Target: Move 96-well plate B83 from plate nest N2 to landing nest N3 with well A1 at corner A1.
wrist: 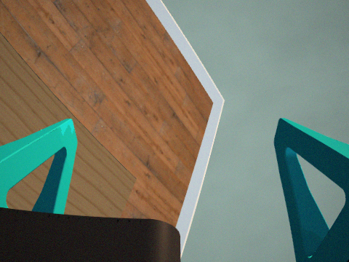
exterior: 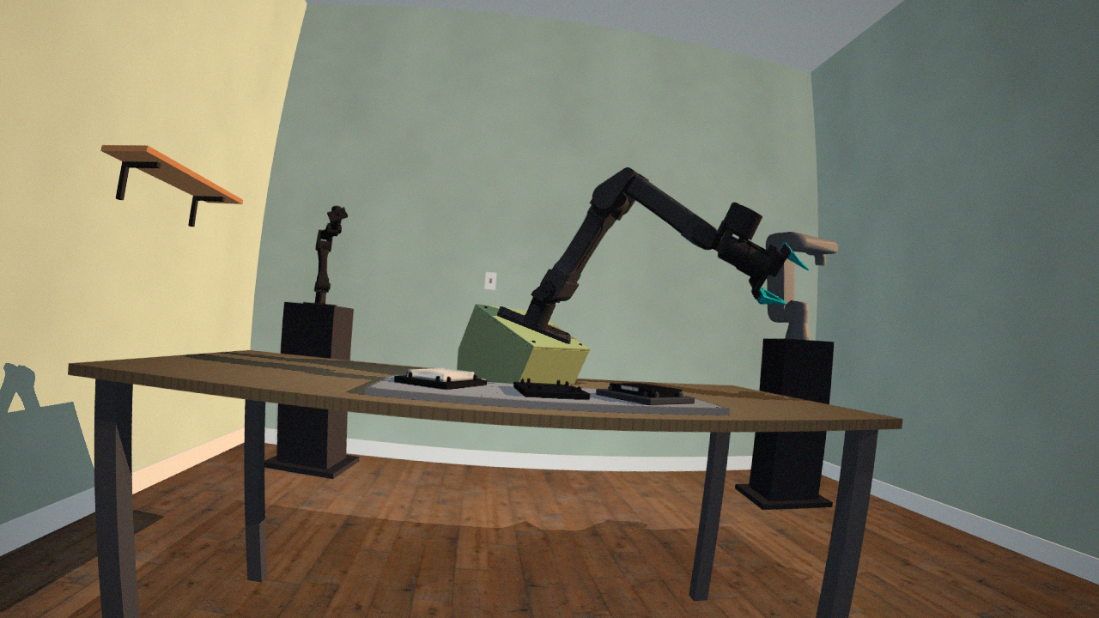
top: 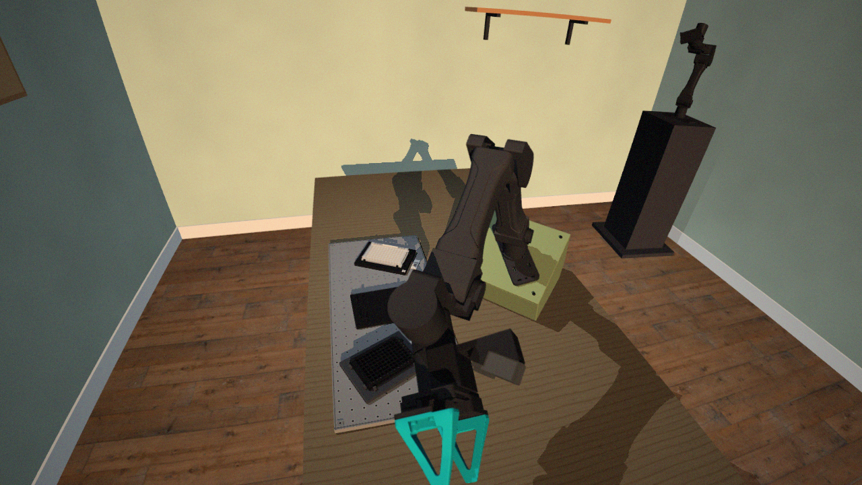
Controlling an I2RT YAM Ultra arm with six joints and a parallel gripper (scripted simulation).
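Right now my hand is 350 mm to the left of the black 96-well plate, 240 mm above it and 80 mm short of it. From my hand the other things lie so: N2 label 400 mm to the right, 260 mm below; A1 mark 350 mm to the right, 250 mm below, 10 mm behind; white plate 760 mm to the right, 250 mm below, 60 mm ahead.
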